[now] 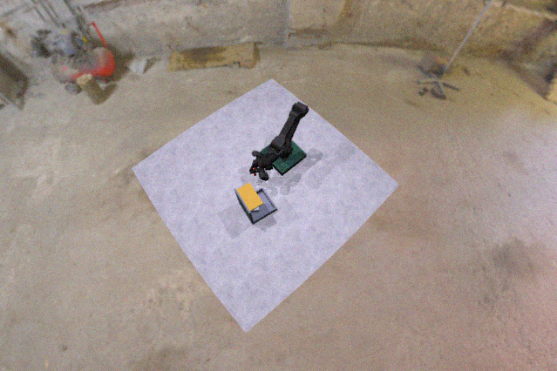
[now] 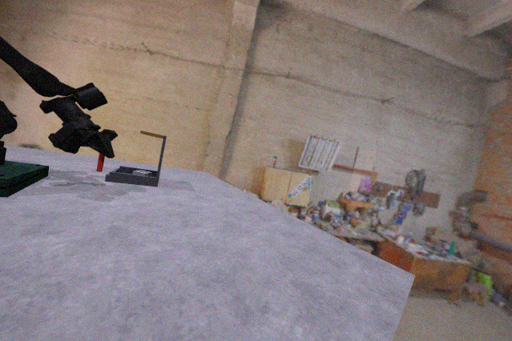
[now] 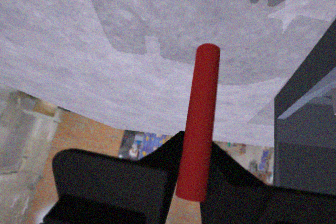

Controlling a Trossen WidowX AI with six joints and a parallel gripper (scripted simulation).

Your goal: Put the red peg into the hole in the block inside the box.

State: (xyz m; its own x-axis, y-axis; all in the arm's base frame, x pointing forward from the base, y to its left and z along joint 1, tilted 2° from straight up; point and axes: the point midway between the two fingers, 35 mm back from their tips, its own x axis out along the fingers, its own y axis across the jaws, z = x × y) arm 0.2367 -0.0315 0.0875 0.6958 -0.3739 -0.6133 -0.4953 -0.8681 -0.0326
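Right now the back wall is 17 cm ahead of my gripper tip and 13 cm to the left of it. The rest, counted from my gripper tip: red peg (3 cm behind, 1 cm to the left, 1 cm below); roof (13 cm ahead, 14 cm to the left, 10 cm above).
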